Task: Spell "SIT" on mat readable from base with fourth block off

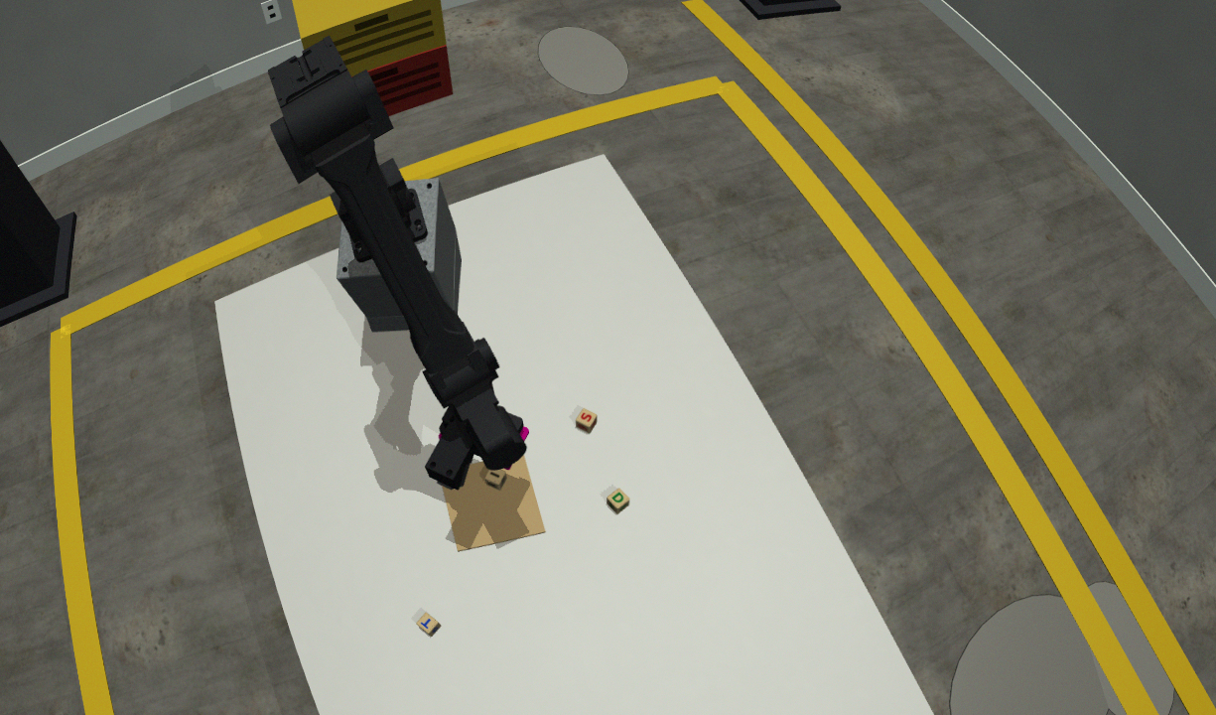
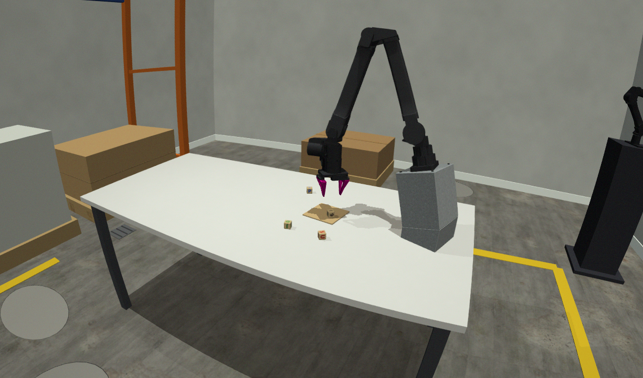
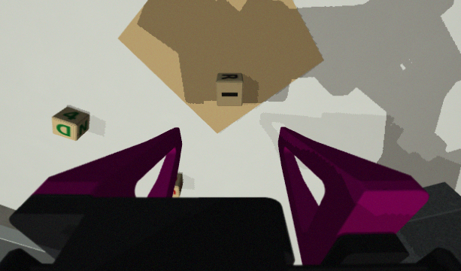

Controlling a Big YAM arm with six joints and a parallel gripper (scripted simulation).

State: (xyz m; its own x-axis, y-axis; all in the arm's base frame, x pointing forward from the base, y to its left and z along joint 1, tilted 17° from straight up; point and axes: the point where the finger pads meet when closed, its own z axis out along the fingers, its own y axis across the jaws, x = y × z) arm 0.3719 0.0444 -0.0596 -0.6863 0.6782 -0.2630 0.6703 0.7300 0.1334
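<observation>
My gripper is now 90 mm above the I block. The rest, counted from my hand: S block: 170 mm to the left, 90 mm below, 50 mm behind; then D block: 160 mm to the left, 100 mm ahead, 90 mm below; then tan mat: 100 mm below, 30 mm ahead, 20 mm to the right.
</observation>
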